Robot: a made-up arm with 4 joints. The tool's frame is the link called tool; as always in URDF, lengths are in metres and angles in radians. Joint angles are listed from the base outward. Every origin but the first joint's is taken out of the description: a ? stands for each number. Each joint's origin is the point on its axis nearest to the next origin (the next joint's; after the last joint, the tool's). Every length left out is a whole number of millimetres.
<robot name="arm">
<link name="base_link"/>
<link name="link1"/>
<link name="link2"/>
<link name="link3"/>
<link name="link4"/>
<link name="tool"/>
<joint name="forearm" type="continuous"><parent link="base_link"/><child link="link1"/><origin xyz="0.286 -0.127 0.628" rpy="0.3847 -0.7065 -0.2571"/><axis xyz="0 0 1"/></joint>
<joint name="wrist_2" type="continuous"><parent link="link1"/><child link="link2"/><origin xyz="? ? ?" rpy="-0.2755 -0.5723 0.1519"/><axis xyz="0 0 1"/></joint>
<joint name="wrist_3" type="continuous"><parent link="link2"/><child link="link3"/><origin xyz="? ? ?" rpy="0.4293 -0.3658 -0.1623"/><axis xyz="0 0 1"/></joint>
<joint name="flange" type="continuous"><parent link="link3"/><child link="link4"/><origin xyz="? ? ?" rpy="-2.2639 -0.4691 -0.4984"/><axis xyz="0 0 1"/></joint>
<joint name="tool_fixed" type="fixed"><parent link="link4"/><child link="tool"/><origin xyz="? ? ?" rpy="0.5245 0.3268 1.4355"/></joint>
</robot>
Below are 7 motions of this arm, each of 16 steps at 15 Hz.
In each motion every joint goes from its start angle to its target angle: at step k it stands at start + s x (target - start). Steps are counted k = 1, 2, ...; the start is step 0. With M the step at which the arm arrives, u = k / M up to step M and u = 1 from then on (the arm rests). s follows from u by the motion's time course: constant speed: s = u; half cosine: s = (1 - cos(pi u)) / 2; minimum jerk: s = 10 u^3 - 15 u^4 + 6 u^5.
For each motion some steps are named. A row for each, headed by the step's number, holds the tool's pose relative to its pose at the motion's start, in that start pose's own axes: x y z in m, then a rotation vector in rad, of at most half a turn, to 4 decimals.
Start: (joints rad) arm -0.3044 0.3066 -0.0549 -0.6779
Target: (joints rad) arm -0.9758 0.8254 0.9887 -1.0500
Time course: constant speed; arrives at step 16
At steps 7, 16:
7: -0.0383 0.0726 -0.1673 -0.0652 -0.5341 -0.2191
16: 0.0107 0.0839 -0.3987 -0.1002 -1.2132 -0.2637

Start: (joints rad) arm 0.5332 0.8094 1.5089 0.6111
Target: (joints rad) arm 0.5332 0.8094 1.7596 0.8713
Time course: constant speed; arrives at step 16
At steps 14, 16:
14: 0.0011 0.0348 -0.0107 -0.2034 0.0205 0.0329
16: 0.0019 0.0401 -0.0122 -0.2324 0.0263 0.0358

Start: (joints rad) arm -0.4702 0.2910 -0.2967 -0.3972
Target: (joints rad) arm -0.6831 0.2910 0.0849 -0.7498
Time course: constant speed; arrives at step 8
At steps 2, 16:
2: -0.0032 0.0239 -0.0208 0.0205 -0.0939 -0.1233
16: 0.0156 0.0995 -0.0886 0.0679 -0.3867 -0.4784

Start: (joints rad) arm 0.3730 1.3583 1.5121 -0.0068
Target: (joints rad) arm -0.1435 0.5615 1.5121 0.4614
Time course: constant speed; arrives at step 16
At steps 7, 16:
7: 0.1565 -0.0355 0.0544 -0.0012 0.6274 0.2913
16: 0.3612 -0.0235 -0.0394 0.0616 1.4251 0.6824

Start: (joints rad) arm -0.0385 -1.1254 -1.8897 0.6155
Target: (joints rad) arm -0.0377 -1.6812 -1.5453 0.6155
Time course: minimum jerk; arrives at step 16
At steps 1, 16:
1: -0.0002 -0.0001 0.0000 0.0000 -0.0003 0.0006
16: -0.0789 -0.0804 -0.0217 0.0441 -0.1569 0.2730

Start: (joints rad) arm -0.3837 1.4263 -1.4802 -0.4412
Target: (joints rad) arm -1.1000 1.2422 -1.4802 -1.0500
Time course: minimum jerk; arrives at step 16
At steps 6, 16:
6: 0.0583 -0.0031 0.0528 0.1250 0.1498 -0.1465
16: 0.2676 -0.0236 0.1316 0.3015 0.5824 -0.6055

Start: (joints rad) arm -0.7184 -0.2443 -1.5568 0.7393
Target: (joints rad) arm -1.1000 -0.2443 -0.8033 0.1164
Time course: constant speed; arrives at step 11
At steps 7, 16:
7: -0.0410 0.1198 -0.1117 0.0504 -0.5411 -0.5332
16: -0.0081 0.1766 -0.1621 0.1285 -0.8565 -0.8414

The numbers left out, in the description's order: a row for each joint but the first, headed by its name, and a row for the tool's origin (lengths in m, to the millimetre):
wrist_2: 0.14 -0.03 0
wrist_3: 0.141 0.086 0
flange: 0.175 0.147 0
tool: 0.033 -0.159 0

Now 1 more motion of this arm.
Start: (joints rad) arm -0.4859 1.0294 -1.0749 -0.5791
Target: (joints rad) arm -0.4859 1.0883 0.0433 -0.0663
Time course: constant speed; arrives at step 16
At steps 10, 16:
10: -0.0827 -0.0037 -0.1721 -0.2226 -0.5563 0.1193
16: -0.0796 -0.0043 -0.2856 -0.4193 -0.8688 0.1292

